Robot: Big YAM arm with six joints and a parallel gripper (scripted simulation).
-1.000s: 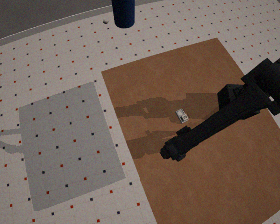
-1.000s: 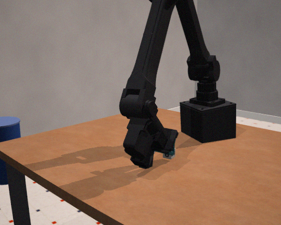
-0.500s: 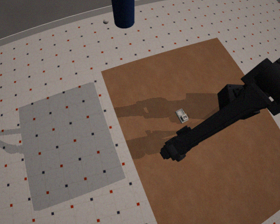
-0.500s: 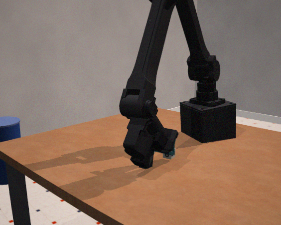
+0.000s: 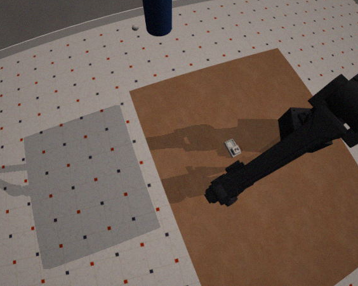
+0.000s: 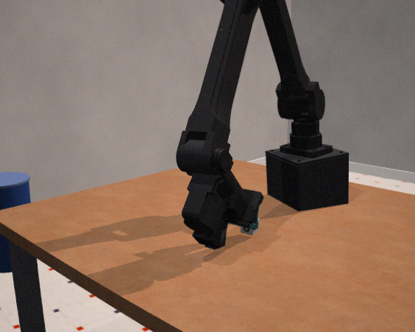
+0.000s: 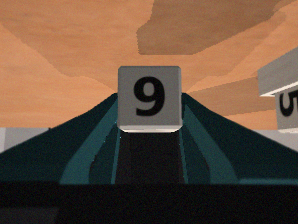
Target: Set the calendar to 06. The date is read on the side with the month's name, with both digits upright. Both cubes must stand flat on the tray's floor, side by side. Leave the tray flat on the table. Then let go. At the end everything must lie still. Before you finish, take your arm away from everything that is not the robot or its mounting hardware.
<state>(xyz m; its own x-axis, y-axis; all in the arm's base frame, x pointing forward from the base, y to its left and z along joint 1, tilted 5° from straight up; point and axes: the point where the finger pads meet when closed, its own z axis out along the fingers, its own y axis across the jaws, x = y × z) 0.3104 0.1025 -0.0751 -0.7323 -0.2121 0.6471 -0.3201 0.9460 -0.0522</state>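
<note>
The white digit cube lies 1 cm below my hand and 1 cm behind it. From my hand the other things lie so: white tray (11 cm to the right, 2 cm below, 2 cm ahead).
</note>
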